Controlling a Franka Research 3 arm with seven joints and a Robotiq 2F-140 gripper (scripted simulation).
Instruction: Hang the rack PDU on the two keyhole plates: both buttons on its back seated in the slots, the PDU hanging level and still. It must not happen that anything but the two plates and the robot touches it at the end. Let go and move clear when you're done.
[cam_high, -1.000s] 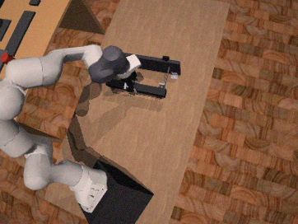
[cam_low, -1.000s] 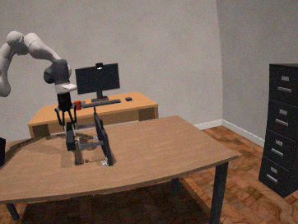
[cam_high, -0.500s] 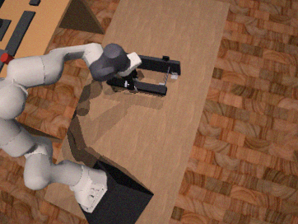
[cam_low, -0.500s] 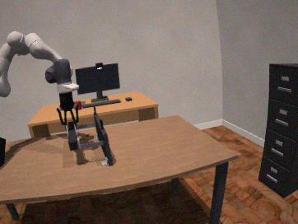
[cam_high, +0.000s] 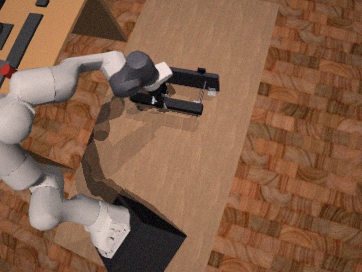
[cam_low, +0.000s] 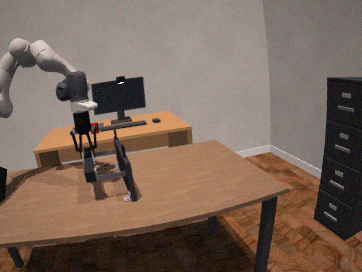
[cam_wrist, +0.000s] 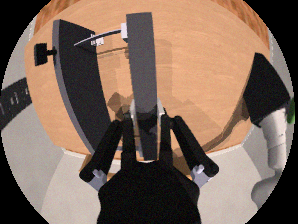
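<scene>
Right now my hand is 2 cm short of the rack PDU and 2 cm above it. The rest, counted from my hand: mounting panel (16 cm ahead, 3 cm to the left, 6 cm below).
</scene>
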